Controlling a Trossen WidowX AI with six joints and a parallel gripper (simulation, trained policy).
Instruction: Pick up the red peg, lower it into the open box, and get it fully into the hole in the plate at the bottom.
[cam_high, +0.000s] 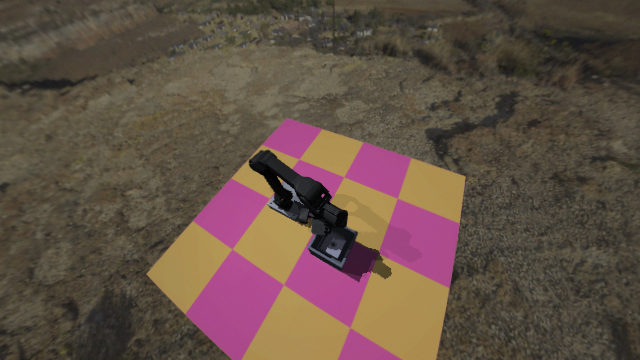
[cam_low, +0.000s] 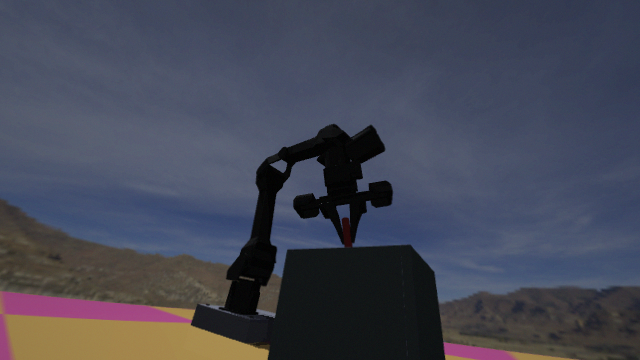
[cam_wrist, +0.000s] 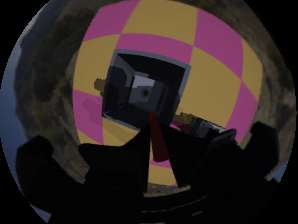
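My gripper tip is 4 cm short of the plate, 4 cm to the left of it and 13 cm above it. The rest, counted from my gripper tip: red peg (1 cm above).
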